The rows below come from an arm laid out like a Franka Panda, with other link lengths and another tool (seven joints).
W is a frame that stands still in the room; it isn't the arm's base.
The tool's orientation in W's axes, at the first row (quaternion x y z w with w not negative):
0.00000 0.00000 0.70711 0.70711
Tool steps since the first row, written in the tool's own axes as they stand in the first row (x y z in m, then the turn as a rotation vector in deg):
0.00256 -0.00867 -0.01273 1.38 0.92 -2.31
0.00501 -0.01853 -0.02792 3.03 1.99 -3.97
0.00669 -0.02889 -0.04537 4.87 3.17 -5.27
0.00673 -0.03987 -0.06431 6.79 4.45 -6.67
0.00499 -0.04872 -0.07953 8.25 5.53 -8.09
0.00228 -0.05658 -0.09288 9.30 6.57 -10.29
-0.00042 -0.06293 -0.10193 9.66 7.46 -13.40
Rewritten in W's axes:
0.00867 0.00256 -0.01273 -0.92 1.38 -2.31
0.01853 0.00501 -0.02792 -1.99 3.03 -3.97
0.02889 0.00669 -0.04537 -3.17 4.87 -5.27
0.03987 0.00673 -0.06431 -4.45 6.79 -6.67
0.04872 0.00499 -0.07953 -5.53 8.25 -8.09
0.05658 0.00228 -0.09288 -6.57 9.30 -10.29
0.06293 -0.00042 -0.10193 -7.46 9.66 -13.40

